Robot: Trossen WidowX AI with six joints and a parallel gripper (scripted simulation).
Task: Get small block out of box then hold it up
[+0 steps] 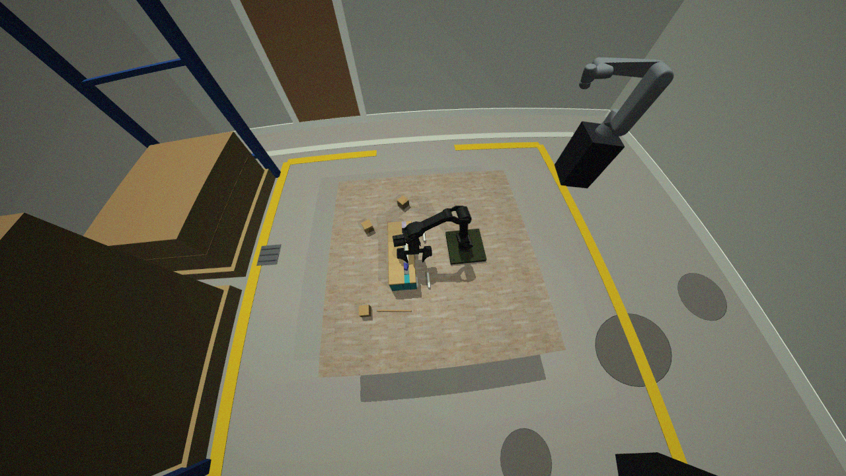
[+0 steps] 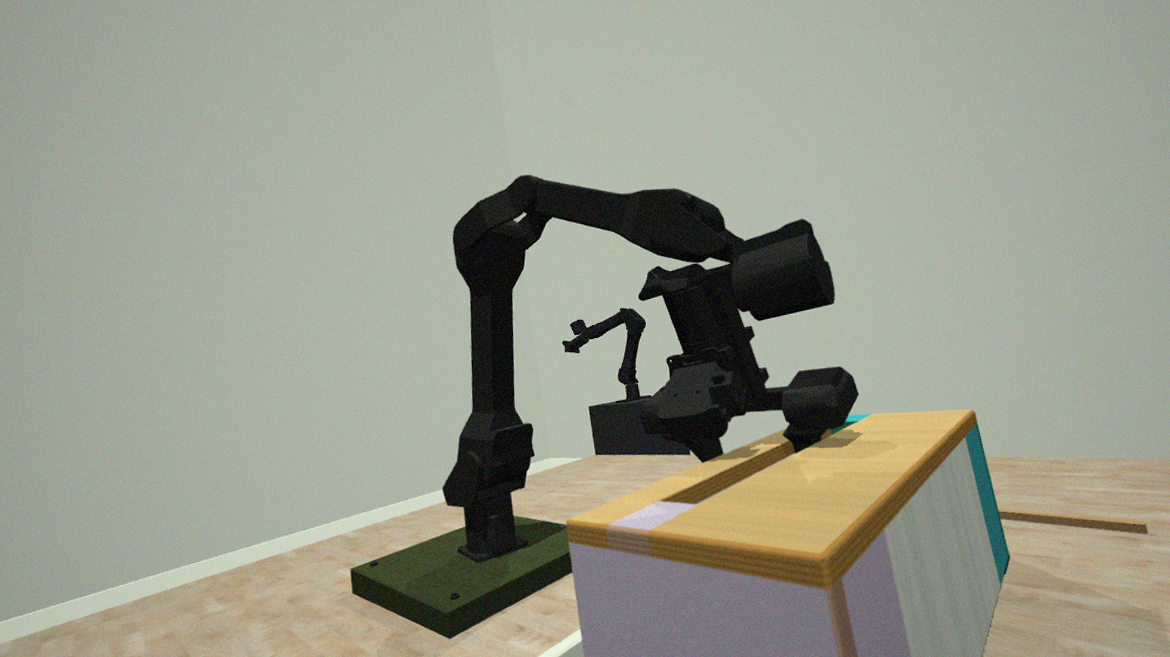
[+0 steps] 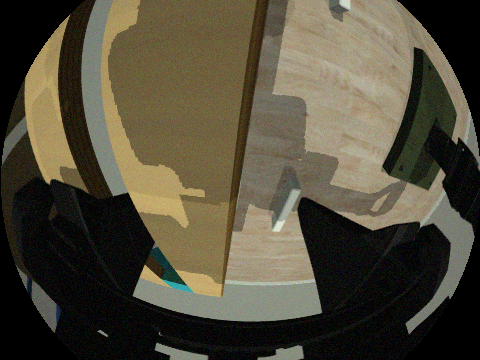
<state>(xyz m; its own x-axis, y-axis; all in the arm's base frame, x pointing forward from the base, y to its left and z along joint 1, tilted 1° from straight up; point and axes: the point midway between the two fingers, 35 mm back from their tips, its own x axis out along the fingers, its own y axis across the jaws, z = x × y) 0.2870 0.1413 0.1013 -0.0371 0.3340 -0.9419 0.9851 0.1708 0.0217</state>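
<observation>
Right now the blue block is 5 cm ahead of my gripper tip and 3 cm to the left of it. The rest, counted from my gripper tip: clear-fronted box: 5 cm to the right, 5 cm ahead, 2 cm below; then thin wooden stick: 26 cm to the left, 9 cm ahead, 8 cm below.
</observation>
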